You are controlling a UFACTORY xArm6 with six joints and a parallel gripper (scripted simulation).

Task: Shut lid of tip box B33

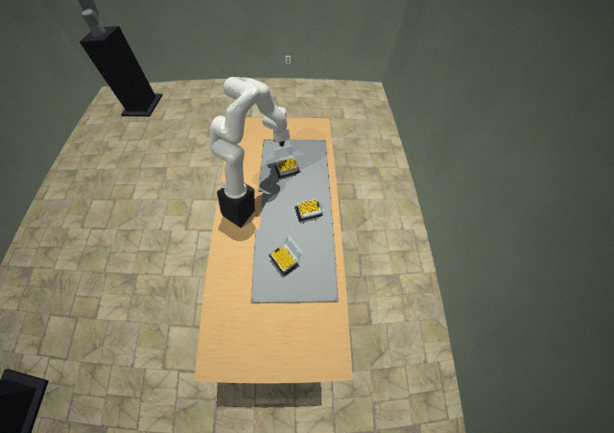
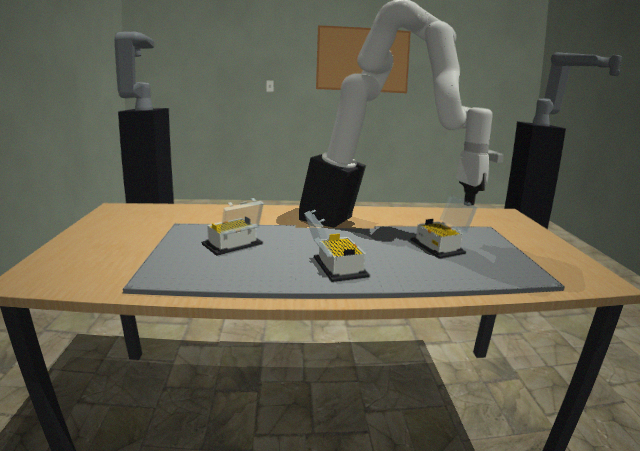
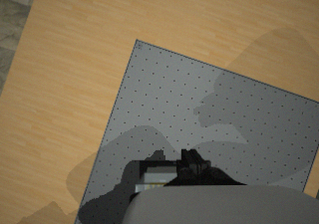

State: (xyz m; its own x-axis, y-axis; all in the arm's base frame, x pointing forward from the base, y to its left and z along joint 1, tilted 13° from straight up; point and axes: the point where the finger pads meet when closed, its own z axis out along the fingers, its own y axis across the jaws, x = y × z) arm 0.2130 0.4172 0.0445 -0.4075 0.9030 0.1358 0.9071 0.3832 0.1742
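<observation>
The yellow tip rack is 40 mm ahead of my hand, 100 mm to the right of it and 90 mm below it.
</observation>
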